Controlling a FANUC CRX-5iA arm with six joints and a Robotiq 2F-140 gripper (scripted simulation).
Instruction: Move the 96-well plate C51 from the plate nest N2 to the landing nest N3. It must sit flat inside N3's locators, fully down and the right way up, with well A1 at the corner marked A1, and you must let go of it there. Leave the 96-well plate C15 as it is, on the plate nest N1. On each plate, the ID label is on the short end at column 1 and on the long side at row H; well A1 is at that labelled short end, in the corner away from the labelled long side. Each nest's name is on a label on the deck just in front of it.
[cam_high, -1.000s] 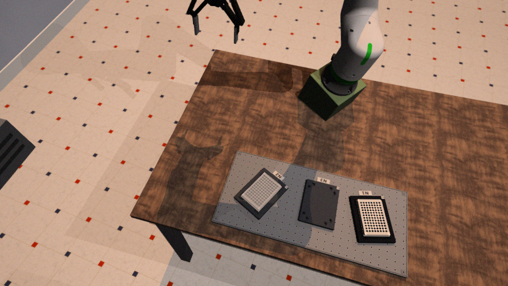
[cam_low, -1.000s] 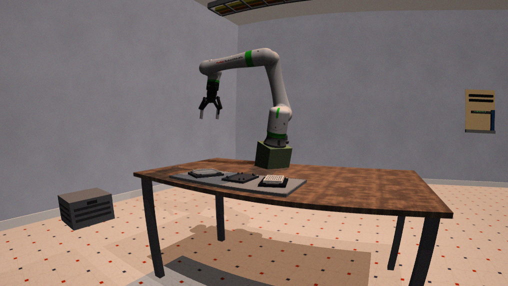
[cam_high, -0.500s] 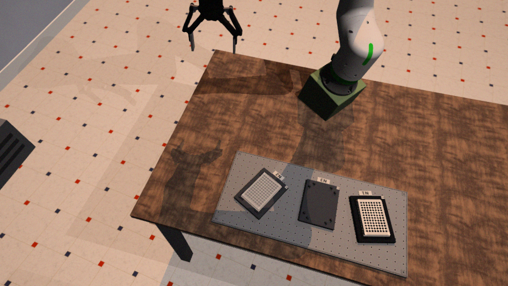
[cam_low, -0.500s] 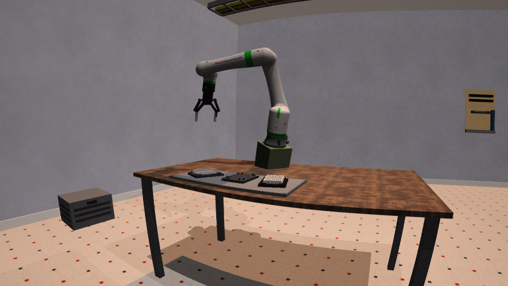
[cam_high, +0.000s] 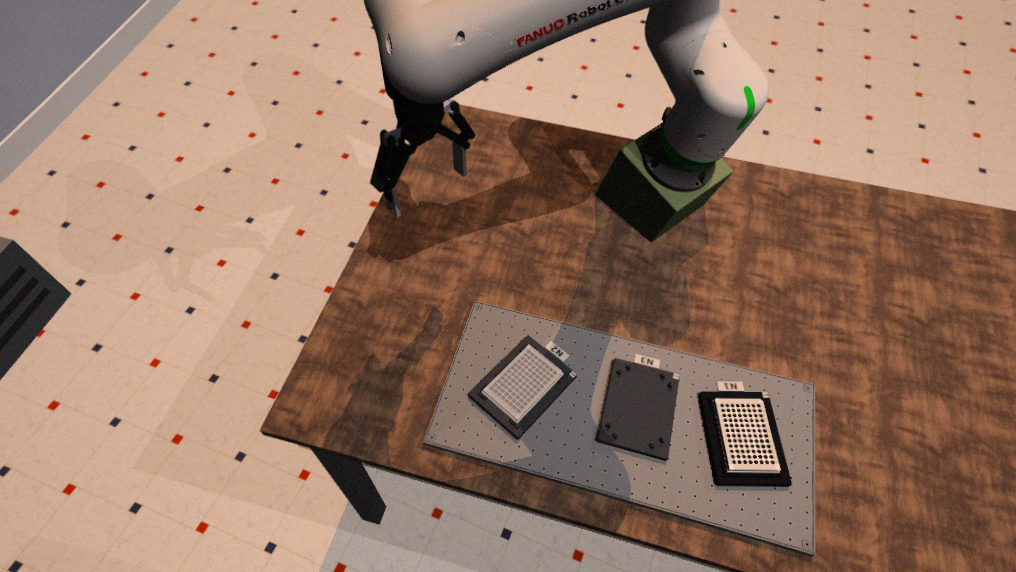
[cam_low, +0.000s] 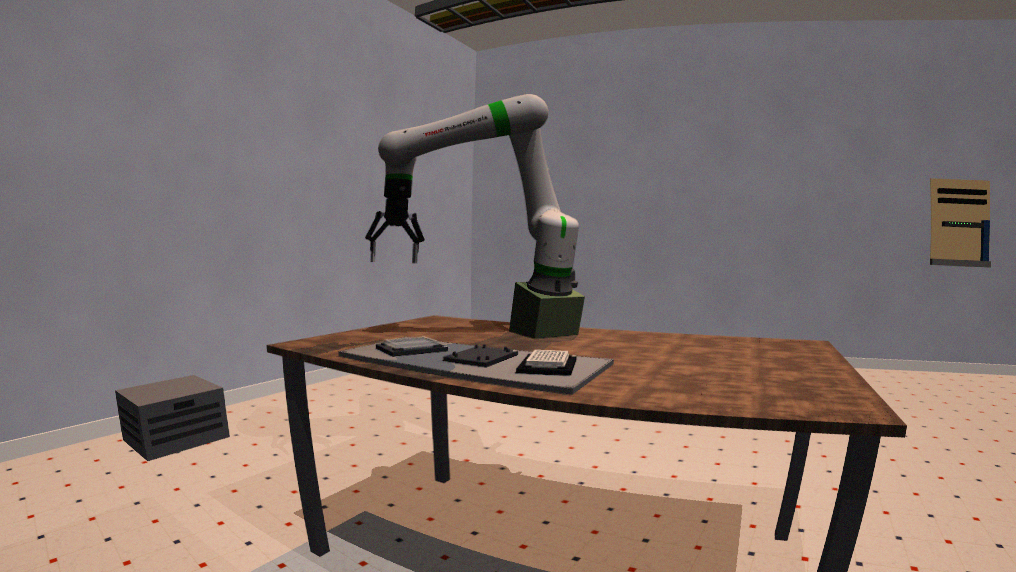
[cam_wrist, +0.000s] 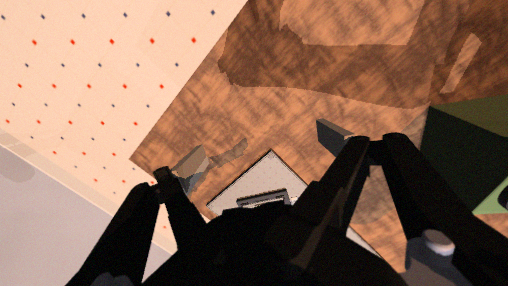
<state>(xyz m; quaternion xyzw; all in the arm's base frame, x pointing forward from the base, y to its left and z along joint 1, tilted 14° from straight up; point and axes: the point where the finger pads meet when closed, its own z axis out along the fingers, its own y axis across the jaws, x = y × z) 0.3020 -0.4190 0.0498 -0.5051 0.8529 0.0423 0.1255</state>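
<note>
My hand is 20 cm short of the white 96-well plate C51, 25 cm to the right of it and 22 cm above it. From my hand the other things lie so: dark plate nest N2: 20 cm ahead, 25 cm to the left, 23 cm below; then N3 label: 7 cm ahead, 45 cm to the left, 23 cm below; then N2 label: 11 cm ahead, 29 cm to the left, 23 cm below.
</note>
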